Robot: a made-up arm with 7 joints.
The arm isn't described. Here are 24 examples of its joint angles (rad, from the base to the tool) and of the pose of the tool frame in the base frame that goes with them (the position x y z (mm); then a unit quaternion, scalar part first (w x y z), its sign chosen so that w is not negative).
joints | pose
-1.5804 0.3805 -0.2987 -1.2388 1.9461 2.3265 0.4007 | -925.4 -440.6 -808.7 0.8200 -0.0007 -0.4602 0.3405
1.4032 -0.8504 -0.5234 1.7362 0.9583 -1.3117 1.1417 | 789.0 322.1 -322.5 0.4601 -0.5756 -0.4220 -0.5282
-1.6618 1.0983 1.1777 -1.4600 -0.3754 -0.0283 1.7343 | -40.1 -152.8 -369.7 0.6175 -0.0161 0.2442 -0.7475
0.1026 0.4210 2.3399 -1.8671 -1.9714 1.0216 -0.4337 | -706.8 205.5 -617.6 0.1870 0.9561 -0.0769 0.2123
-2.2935 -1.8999 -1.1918 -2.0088 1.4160 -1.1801 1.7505 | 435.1 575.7 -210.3 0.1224 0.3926 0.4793 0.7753
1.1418 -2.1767 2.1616 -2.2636 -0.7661 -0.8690 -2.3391 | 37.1 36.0 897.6 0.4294 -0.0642 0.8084 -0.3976
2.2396 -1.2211 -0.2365 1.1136 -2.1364 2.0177 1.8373 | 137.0 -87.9 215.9 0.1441 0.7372 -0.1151 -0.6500
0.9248 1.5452 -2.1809 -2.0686 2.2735 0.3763 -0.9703 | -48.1 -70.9 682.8 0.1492 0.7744 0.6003 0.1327
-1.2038 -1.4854 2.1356 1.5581 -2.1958 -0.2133 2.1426 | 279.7 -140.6 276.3 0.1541 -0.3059 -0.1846 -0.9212
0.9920 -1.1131 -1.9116 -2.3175 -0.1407 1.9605 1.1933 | -25.8 637.2 -666.0 0.4726 -0.2100 0.8440 -0.1422
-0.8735 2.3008 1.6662 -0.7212 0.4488 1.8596 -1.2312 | 489.9 -538.3 799.1 0.5389 -0.0947 0.8162 0.1854
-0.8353 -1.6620 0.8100 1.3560 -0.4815 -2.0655 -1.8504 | -161.1 -583.6 -195.3 0.3449 -0.3081 -0.8866 -0.0036
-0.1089 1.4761 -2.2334 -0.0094 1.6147 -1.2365 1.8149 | 12.3 23.9 71.3 0.3732 0.4921 -0.7756 0.1304
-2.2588 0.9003 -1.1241 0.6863 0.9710 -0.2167 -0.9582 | -437.4 459.2 167.7 0.8519 -0.1984 -0.0168 -0.4844
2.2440 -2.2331 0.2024 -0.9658 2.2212 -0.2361 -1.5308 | 287.1 319.8 453.2 0.4284 0.7280 -0.3317 -0.4200
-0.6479 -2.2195 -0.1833 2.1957 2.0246 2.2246 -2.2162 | -189.7 -476.4 188.5 0.6406 -0.4986 0.5043 0.2946
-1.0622 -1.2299 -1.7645 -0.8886 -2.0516 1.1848 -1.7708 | 234.2 361.6 -478.5 0.0380 -0.0679 0.3858 0.9193
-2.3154 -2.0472 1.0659 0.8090 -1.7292 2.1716 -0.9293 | 52.3 778.7 106.4 0.1363 -0.6694 0.7094 -0.1734
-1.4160 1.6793 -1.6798 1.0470 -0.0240 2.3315 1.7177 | 175.9 -266.6 193.4 0.0185 -0.6877 -0.5189 0.5073
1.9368 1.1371 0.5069 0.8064 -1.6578 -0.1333 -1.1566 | 374.8 220.1 614.3 0.6193 0.0384 0.7462 -0.2411
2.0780 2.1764 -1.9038 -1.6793 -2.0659 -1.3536 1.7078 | 154.0 251.0 695.3 0.3955 -0.1593 0.8764 -0.2238
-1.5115 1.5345 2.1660 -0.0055 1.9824 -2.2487 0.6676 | -140.7 51.4 683.8 0.8627 0.3506 0.0854 -0.3542
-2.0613 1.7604 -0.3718 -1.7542 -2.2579 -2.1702 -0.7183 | -133.8 242.8 294.2 0.1123 0.0270 -0.8541 -0.5071
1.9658 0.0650 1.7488 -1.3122 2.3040 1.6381 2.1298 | 284.9 -361.5 -595.8 0.3872 -0.3248 0.2398 -0.8289
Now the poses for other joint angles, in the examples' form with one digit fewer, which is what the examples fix.
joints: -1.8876 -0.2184 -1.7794 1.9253 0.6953 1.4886 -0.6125
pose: -459 -182 637 0.039 -0.835 0.333 0.436
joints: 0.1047 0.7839 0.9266 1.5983 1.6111 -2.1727 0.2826
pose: -812 -491 158 0.880 -0.222 -0.086 0.411
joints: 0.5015 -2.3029 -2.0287 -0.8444 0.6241 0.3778 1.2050
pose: -589 -387 -216 0.156 -0.752 0.244 -0.592
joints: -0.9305 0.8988 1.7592 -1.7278 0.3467 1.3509 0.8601
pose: -65 388 -793 0.797 -0.414 0.259 -0.355
